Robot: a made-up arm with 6 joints.
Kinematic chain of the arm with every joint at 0, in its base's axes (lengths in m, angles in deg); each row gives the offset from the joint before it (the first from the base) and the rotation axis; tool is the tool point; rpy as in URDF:
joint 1: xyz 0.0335 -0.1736 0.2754 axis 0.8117 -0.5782 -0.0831
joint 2: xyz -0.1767 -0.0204 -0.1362 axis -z
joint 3: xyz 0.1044 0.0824 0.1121 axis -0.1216 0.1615 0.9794
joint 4: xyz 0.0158 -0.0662 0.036 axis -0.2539 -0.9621 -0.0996
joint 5: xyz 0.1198 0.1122 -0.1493 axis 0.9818 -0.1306 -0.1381
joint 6: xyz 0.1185 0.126 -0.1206 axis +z
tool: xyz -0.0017 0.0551 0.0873 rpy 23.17 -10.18 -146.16
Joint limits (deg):
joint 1: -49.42..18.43
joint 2: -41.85..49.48
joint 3: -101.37..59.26
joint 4: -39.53..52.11
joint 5: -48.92..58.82
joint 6: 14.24..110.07
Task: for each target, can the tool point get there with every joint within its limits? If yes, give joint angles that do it. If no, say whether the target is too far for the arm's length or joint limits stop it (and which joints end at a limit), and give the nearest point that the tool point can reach.
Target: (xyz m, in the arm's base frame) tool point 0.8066 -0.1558 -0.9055
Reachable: no: too far | nearest point 0.2309 -0.1415 -0.0642 | short by 1.019 m
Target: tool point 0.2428 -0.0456 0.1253
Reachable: yes | joints -31.23 10.02 1.06 39.42 17.18 70.99
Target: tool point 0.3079 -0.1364 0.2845
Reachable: yes | joints 10.69 8.10 -17.62 41.48 -1.58 80.89
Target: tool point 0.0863 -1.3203 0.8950
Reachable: no: too far | nearest point 0.0278 -0.5852 0.5102 | short by 0.832 m
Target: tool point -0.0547 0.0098 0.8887
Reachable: no: joint limits stop it (at a limit: joint 1, joint 2, joint 3, joint 4, joint 5, joint 6) | nearest point 0.0008 -0.2042 0.6201 | short by 0.348 m
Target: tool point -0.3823 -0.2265 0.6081
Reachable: no: joint limits stop it (at a limit: joint 1, joint 2, joint 3, joint 4, joint 5, joint 6) | nearest point -0.2087 -0.3514 0.5590 | short by 0.219 m
